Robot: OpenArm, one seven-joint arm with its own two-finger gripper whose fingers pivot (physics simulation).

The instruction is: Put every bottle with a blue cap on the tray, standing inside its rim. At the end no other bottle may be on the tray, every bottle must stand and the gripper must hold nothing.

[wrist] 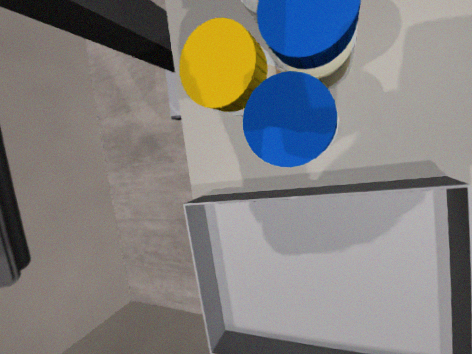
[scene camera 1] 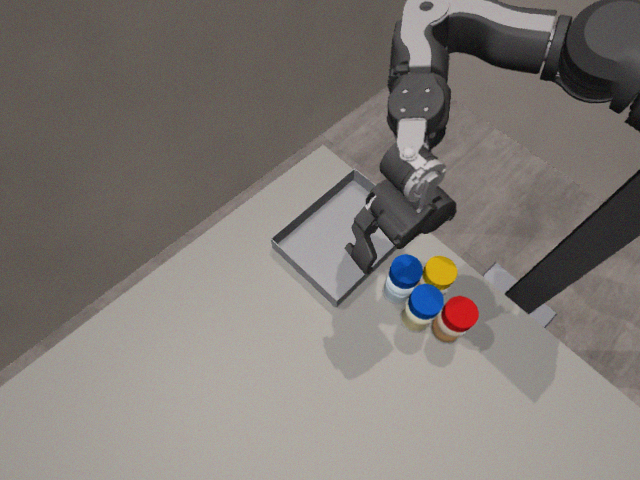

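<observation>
A blue-capped bottle with a pale, clear body (scene camera 1: 405, 270) (wrist: 290, 119) stands just outside the tray (scene camera 1: 305, 273) (wrist: 325, 191). A second blue-capped bottle with a cream body (scene camera 1: 425, 301) (wrist: 307, 27) stands close beside it. A yellow-capped bottle (scene camera 1: 440, 271) (wrist: 220, 62) and a red-capped bottle (scene camera 1: 459, 314) stand close to them; the red cap does not show in the wrist view. No bottle shows on the visible part of the tray. My gripper (scene camera 1: 397, 249) is open and empty, above the tray edge near the first blue cap. One finger shows clearly in the scene view; the other is hidden.
The pale table (scene camera 1: 206, 361) (wrist: 425, 115) extends to the left and front of the bottles in the scene view. Its edge runs close behind the tray and the yellow-capped bottle. A dark post (scene camera 1: 578, 248) (wrist: 125, 30) rises beyond that edge.
</observation>
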